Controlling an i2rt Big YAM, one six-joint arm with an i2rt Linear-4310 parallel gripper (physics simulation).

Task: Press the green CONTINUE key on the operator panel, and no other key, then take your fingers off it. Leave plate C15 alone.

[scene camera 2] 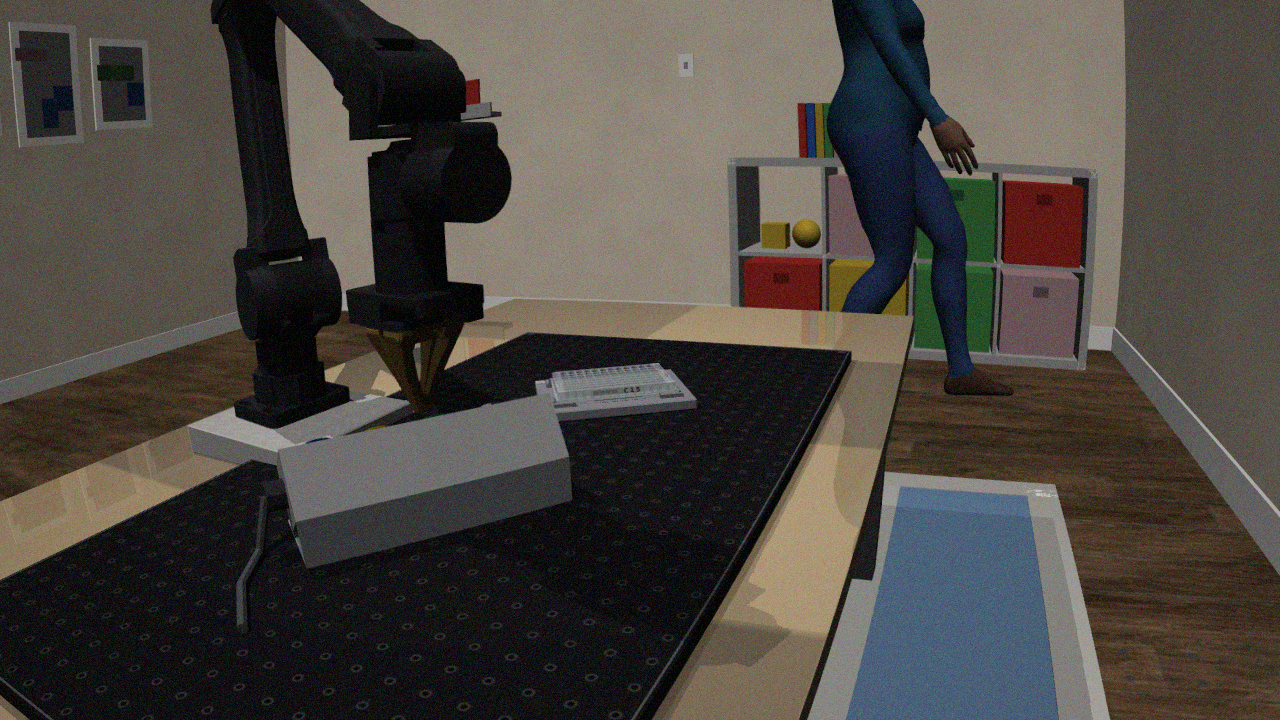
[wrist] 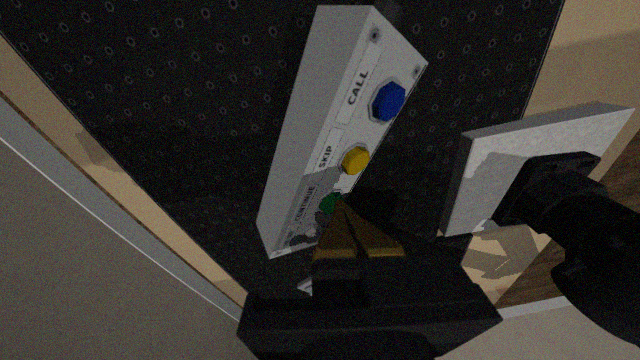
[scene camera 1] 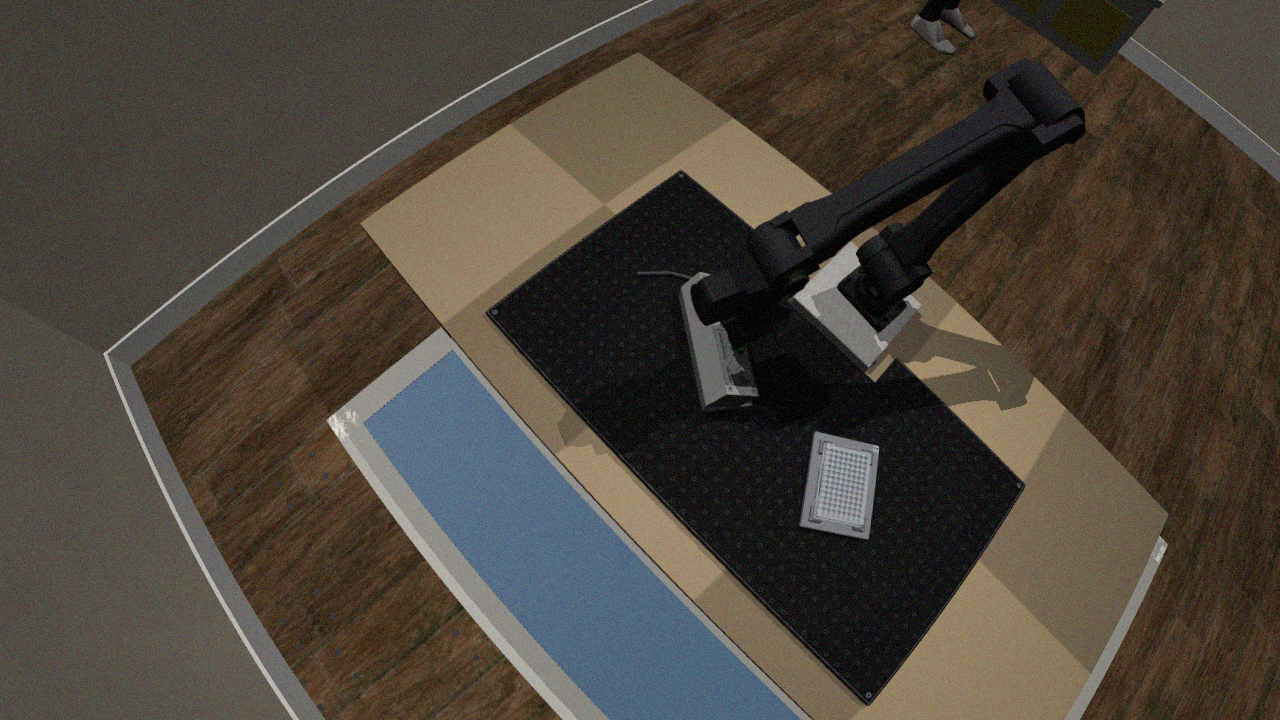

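Where they show: gripper, between the fingertips: (scene camera 2: 423,411) (wrist: 338,205) (scene camera 1: 739,338); arm's base, origin of its link: (scene camera 2: 292,407) (wrist: 534,189) (scene camera 1: 870,298).
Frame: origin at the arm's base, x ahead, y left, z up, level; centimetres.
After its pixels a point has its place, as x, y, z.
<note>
The operator panel (scene camera 1: 709,368) @(36.6, -7.2, 4.6) (scene camera 2: 429,474) @(34.3, -12.7, 3.3) (wrist: 295,115) @(32.4, -15.7, 3.7) is a pale box with a sloped key face. Its green CONTINUE key (wrist: 328,203) @(30.7, -8.0, 5.8) lies in shadow beside the yellow SKIP key (wrist: 356,160) @(28.0, -12.0, 5.7); the blue CALL key (wrist: 389,101) @(25.7, -16.2, 5.7) is farther along. My gripper (scene camera 2: 420,409) @(29.8, -7.8, 6.1) (wrist: 338,205) @(29.8, -7.8, 6.1) is shut and empty, pointing down. In the wrist view its fingertips overlap the edge of the green key; I cannot tell whether they touch it. The key next to CONTINUE at the panel's end is dark and partly hidden by the fingers. Plate C15 (scene camera 1: 843,488) @(31.0, 21.6, 1.0) (scene camera 2: 617,383) @(31.7, 20.0, 0.9) lies on the black mat, apart from the gripper.
The black mat (scene camera 1: 572,295) @(44.8, -33.9, -1.5) (scene camera 2: 537,626) @(48.2, -19.5, -1.5) lies on the wooden table (scene camera 1: 465,214) @(51.0, -63.3, -2.8). The arm's pale base plate (scene camera 1: 845,331) @(9.4, 1.7, -0.4) (wrist: 480,150) @(11.2, -7.8, -0.3) is close to the panel. A cable (scene camera 1: 662,273) @(29.1, -27.6, -0.8) (scene camera 2: 250,573) @(27.3, -25.7, -1.0) runs from the panel's end. A person (scene camera 2: 881,107) stands beyond the table.
</note>
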